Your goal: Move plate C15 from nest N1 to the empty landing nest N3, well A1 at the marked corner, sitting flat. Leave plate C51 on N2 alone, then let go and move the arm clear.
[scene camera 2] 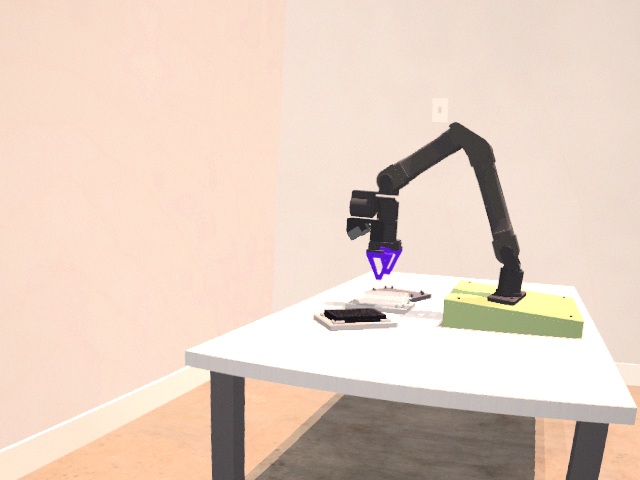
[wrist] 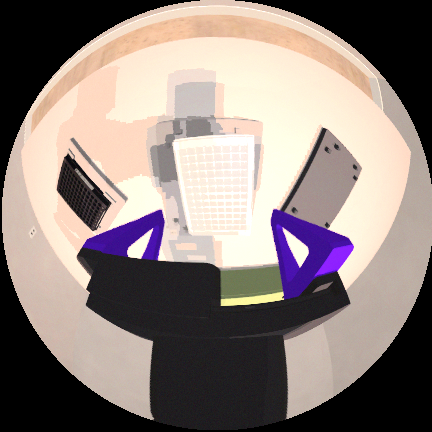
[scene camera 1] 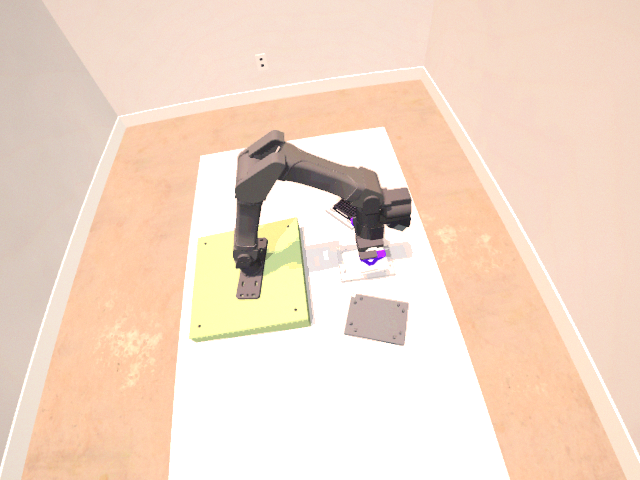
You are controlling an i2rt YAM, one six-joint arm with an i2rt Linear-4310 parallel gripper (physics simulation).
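Note:
My gripper (scene camera 1: 373, 259) (scene camera 2: 383, 275) (wrist: 217, 214) is open and empty, pointing down above the white well plate. The white plate (scene camera 2: 385, 298) (wrist: 215, 185) sits in the light middle nest (scene camera 1: 368, 279) (scene camera 2: 400, 309) and lies between the fingertips in the wrist view, below them. A black well plate (scene camera 1: 345, 209) (scene camera 2: 355, 314) (wrist: 82, 192) sits in another light nest (scene camera 1: 338, 219) (scene camera 2: 361, 325). The empty grey nest (scene camera 1: 376, 319) (scene camera 2: 413, 295) (wrist: 325, 180) has small pegs near its corners. Plate labels, nest labels and the A1 mark cannot be read.
The arm's base stands on a yellow-green block (scene camera 1: 222, 289) (scene camera 2: 506, 322). The nests stand in a row beside it on the white table (scene camera 1: 330, 403) (scene camera 2: 289, 351), the middle one between the black plate's nest and the grey nest. The arm partly covers the black plate in scene camera 1.

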